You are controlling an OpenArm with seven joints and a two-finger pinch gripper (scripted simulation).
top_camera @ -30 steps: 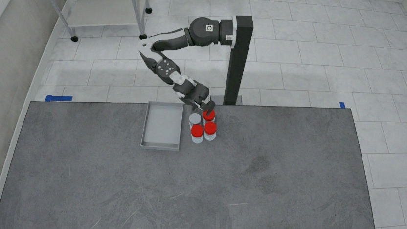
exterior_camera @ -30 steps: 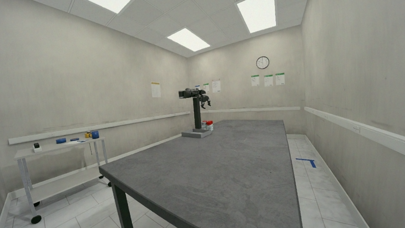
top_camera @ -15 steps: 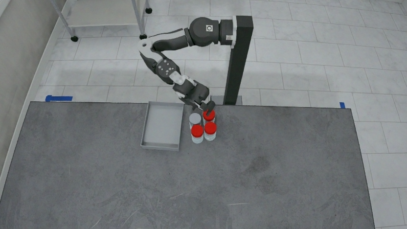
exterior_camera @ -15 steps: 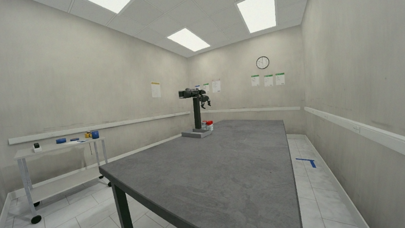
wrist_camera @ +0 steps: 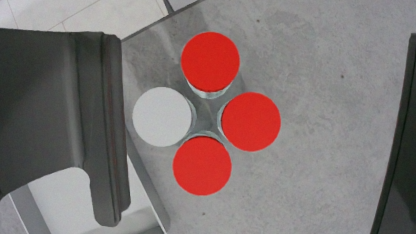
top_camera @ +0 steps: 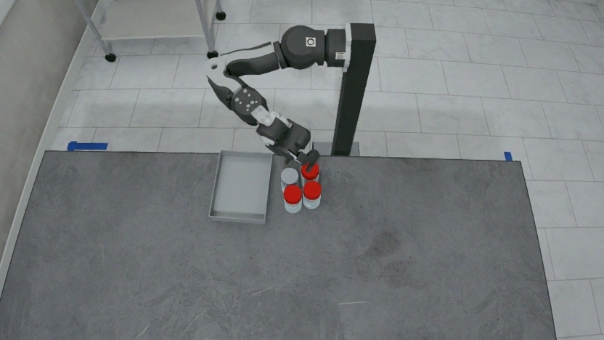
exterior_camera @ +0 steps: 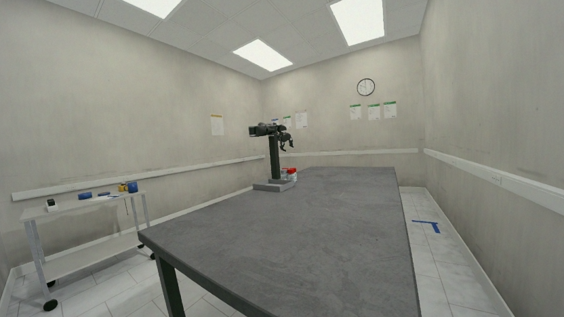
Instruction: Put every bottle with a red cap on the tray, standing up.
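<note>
My hand is 22 cm above the grey-capped bottle, 4 cm to the left of it and 3 cm past it. From my hand the other things lie so: grey tray 26 cm below, 19 cm to the right, 3 cm behind.
</note>
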